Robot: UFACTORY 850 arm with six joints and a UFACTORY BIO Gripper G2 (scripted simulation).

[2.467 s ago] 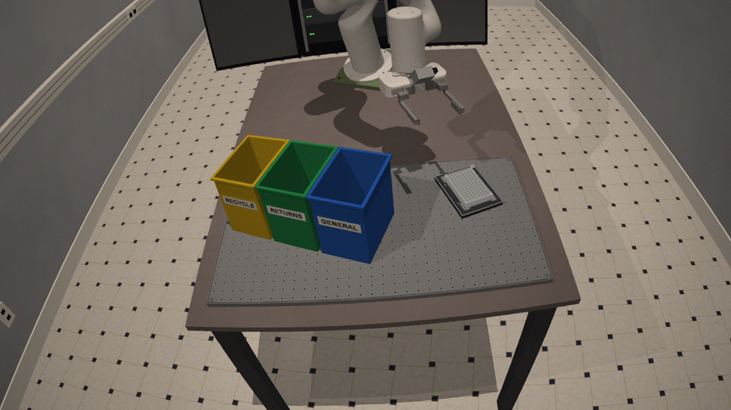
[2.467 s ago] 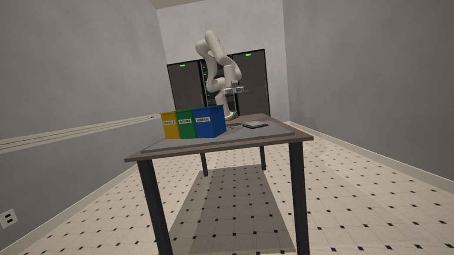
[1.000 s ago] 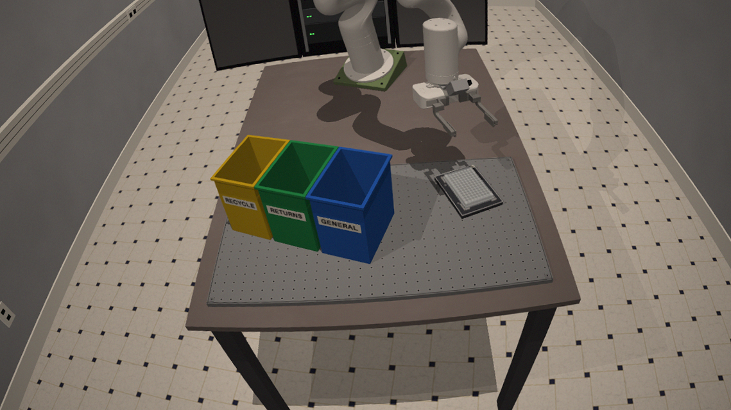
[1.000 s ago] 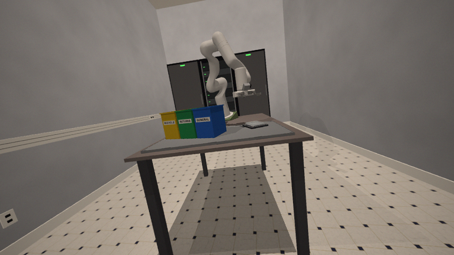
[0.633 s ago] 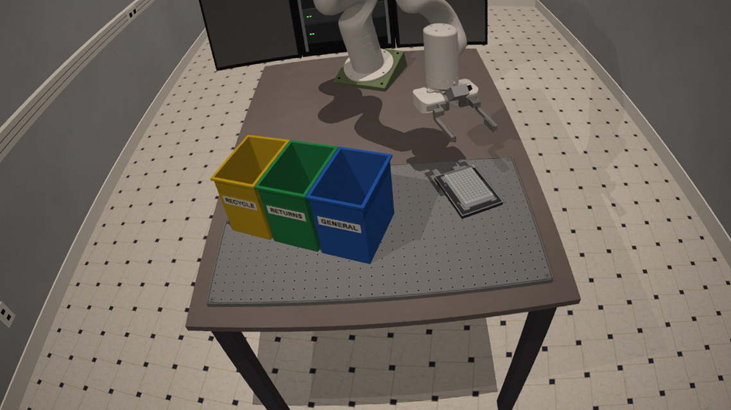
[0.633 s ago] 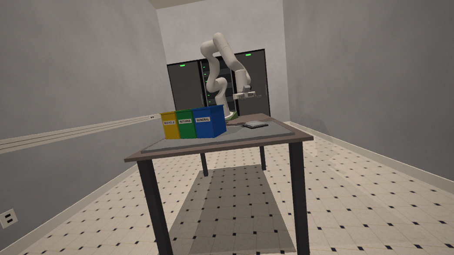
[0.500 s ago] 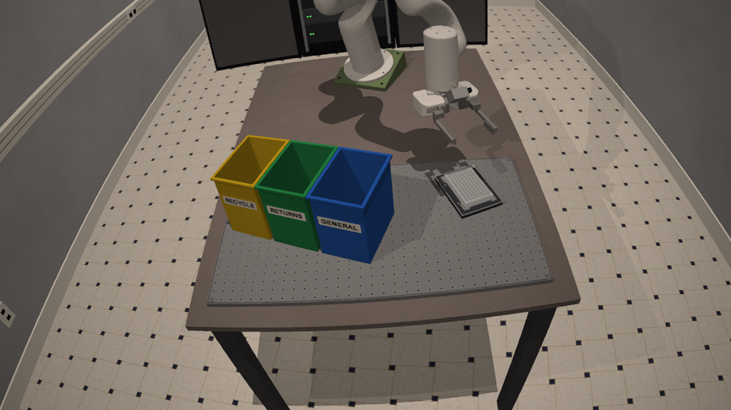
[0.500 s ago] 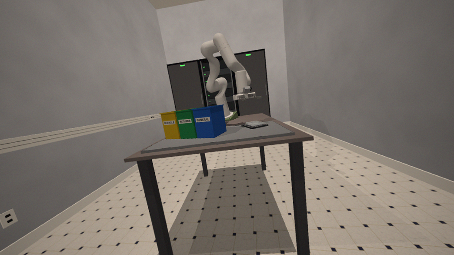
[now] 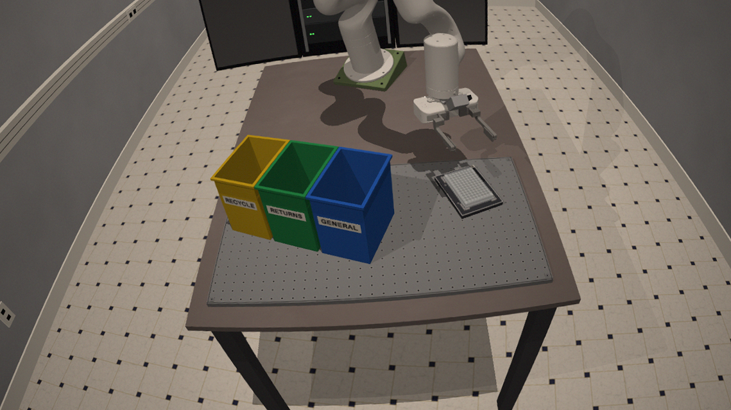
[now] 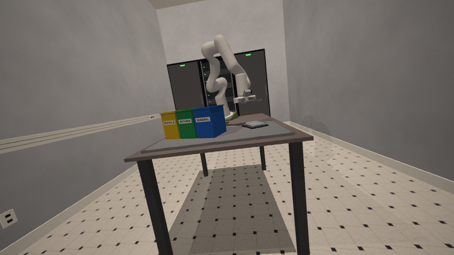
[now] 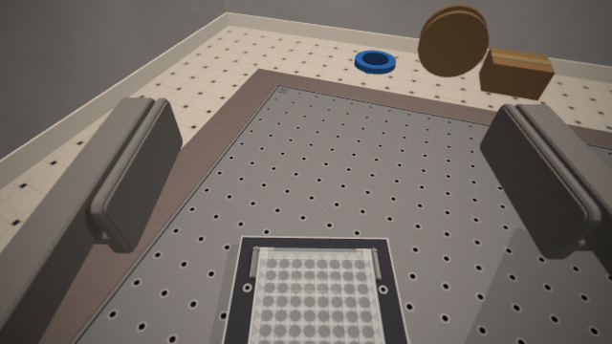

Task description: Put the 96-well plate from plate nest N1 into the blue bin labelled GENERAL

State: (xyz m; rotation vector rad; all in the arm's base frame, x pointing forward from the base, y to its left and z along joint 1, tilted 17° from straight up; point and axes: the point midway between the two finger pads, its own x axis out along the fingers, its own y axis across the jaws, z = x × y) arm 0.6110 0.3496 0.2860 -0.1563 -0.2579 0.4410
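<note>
Now: the clear 96-well plate 15 cm below my hand. From my hand the other things lie so: blue bin labelled GENERAL: 14 cm ahead, 27 cm to the right, 8 cm below; green returns bin: 11 cm ahead, 40 cm to the right, 8 cm below; black plate nest N1: 16 cm below.
</note>
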